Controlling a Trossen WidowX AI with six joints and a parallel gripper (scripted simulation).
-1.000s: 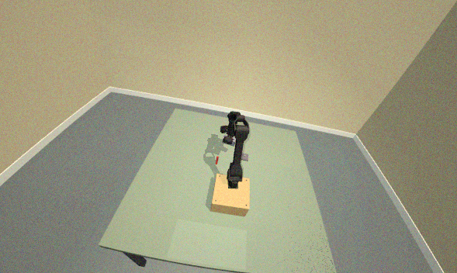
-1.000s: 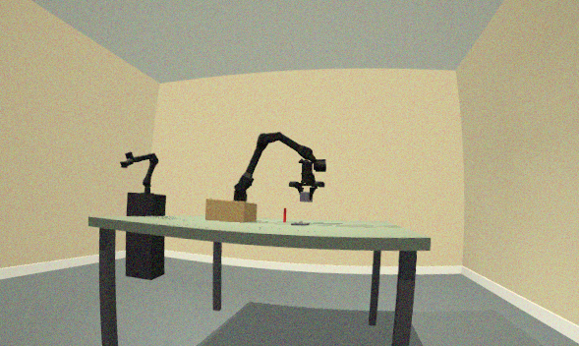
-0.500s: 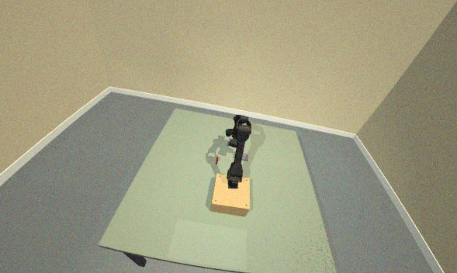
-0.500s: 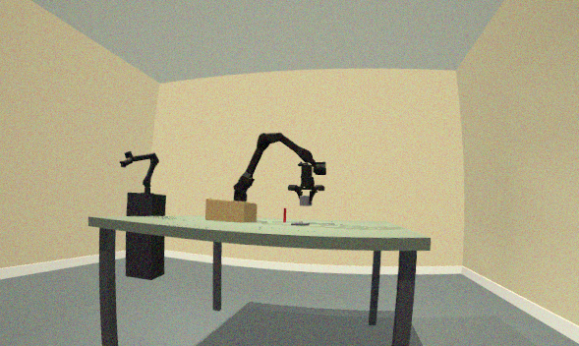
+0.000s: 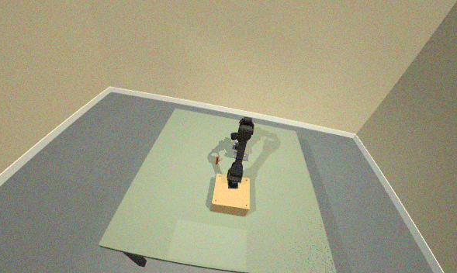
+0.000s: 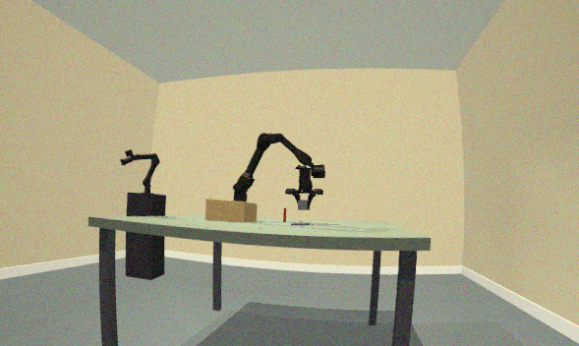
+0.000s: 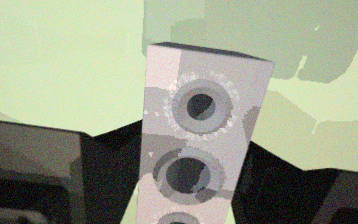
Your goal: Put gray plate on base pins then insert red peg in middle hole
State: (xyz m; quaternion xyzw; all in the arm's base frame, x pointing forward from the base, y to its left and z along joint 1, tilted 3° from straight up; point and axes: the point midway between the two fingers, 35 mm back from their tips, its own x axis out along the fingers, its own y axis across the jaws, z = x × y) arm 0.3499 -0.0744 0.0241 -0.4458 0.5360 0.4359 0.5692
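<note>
Right now the gray base is 7 cm below my gripper tip, 4 cm to the right of it and 1 cm behind it. The rest, counted from my gripper tip: red peg: 17 cm to the left, 11 cm behind, 4 cm below; then gray plate: 3 cm above.
</note>
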